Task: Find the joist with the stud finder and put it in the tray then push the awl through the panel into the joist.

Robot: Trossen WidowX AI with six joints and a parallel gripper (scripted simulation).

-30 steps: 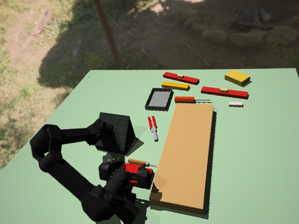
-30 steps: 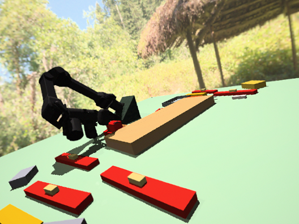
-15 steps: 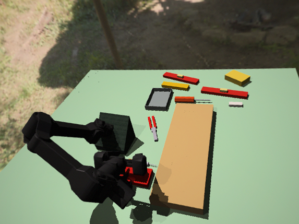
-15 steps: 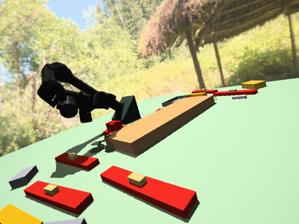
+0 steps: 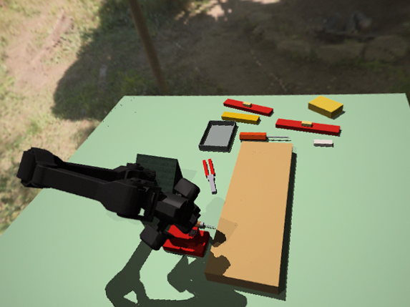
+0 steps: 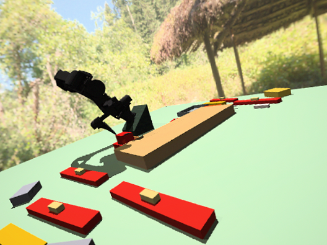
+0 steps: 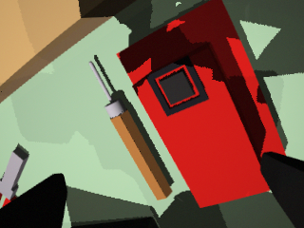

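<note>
Now: the red stud finder 30 mm below my gripper tip, 20 mm ahead of it and 10 mm to the right of it. Also, from my gripper tip: tray: 470 mm to the left, 100 mm behind, 60 mm below; then awl: 70 mm below, 50 mm to the left, 10 mm ahead; then grey block: 370 mm to the right, 70 mm below, 60 mm ahead.
</note>
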